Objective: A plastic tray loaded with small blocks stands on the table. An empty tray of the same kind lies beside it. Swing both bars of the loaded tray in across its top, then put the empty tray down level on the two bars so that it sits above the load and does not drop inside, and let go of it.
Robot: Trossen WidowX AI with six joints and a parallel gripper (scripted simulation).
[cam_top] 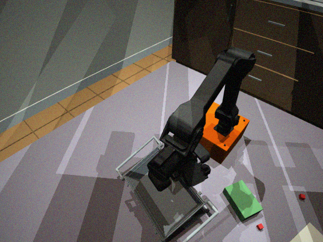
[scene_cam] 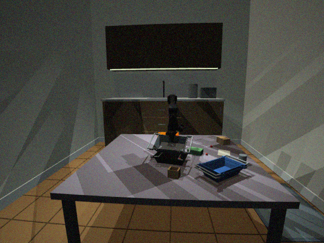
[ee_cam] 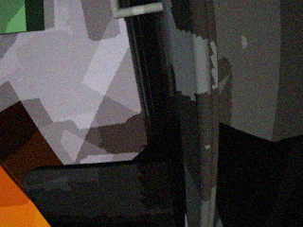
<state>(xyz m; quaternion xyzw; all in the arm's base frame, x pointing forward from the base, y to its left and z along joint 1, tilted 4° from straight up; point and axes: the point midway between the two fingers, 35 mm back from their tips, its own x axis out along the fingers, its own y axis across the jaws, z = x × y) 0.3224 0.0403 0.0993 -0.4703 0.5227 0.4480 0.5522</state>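
The tray lies 7 cm ahead of my gripper tip and 1 cm to the right of it. The rest, counted from my gripper tip: green block: 16 cm behind, 18 cm to the left, 13 cm below; brown box: 28 cm ahead, 4 cm to the left, 13 cm below; white sheet: 19 cm behind, 43 cm to the left, 15 cm below.
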